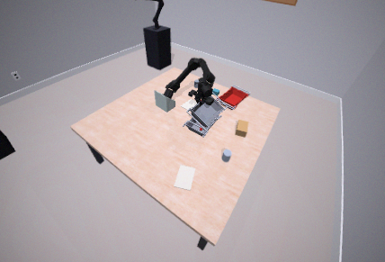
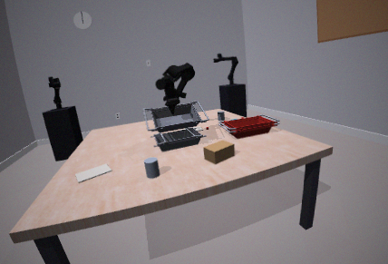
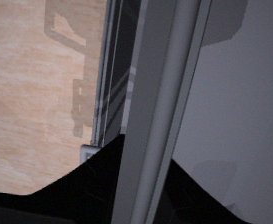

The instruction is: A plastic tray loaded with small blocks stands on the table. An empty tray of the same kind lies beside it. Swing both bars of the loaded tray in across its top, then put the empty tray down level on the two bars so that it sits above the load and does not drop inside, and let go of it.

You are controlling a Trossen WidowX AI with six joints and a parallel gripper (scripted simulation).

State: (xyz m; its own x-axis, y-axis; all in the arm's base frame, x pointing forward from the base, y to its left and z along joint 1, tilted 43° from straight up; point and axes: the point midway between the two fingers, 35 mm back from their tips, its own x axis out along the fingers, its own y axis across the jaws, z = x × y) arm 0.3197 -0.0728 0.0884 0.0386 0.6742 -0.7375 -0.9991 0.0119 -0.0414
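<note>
Now: gripper tip 7 cm short of the grey tray. The rest, counted from my gripper tip: tan box 32 cm ahead, 14 cm to the left, 15 cm below; then teal block 10 cm behind, 46 cm to the left, 15 cm below.
</note>
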